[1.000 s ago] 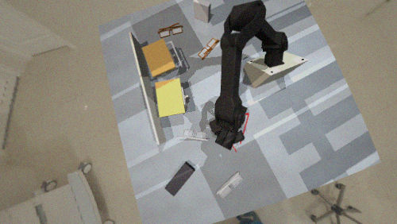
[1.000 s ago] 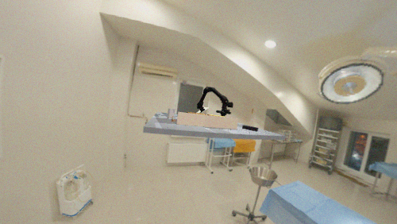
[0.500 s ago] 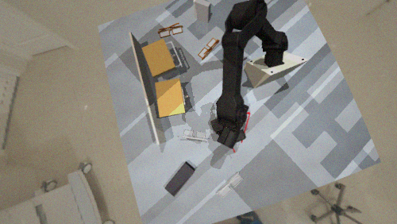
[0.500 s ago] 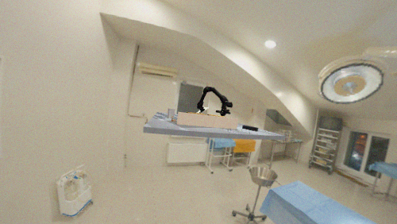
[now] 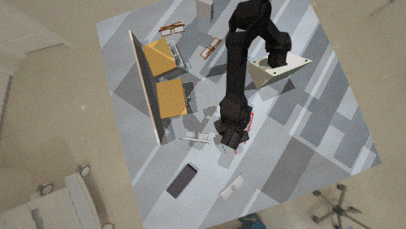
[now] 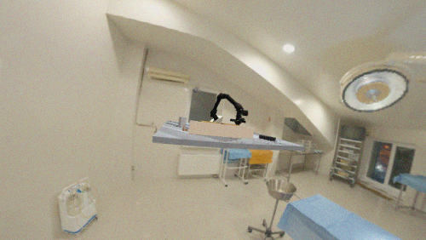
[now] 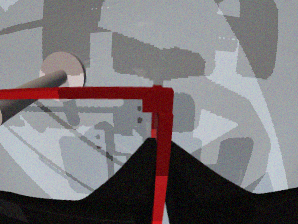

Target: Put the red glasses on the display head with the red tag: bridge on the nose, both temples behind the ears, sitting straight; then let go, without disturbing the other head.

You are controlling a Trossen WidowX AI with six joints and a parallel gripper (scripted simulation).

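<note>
Right now the round peg is 70 mm to the left of my gripper tip, 40 mm below it and 10 mm ahead of it. The rest, counted from my gripper tip: upright board (360 mm ahead, 260 mm to the right, 10 mm below); then grey block (630 mm to the right, 10 mm behind); then dark case (290 mm ahead, 230 mm to the left, 40 mm below).
</note>
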